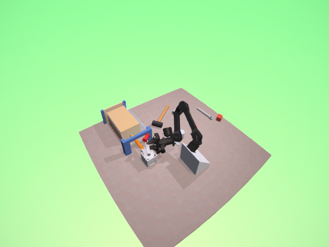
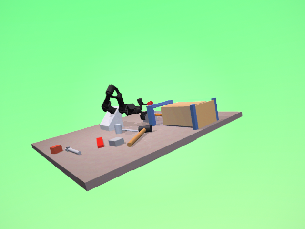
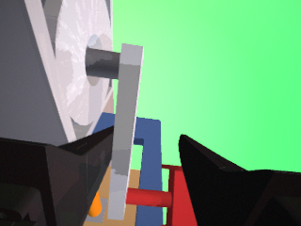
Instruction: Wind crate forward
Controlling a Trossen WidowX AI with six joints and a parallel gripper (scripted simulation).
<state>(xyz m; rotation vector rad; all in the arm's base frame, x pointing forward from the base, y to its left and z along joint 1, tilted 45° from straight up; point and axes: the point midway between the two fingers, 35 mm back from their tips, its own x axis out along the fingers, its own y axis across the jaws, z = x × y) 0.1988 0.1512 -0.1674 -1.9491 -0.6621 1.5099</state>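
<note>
Now: gripper tip 10 mm short of the winch handle, 10 mm to the left of it and 10 mm above it. Also, from my gripper tip: flat steel bar (70 mm ahead, 270 mm to the right, 130 mm below); white winch (60 mm behind, 100 mm below); red grip (50 mm ahead, 30 mm to the right, 20 mm above).
</note>
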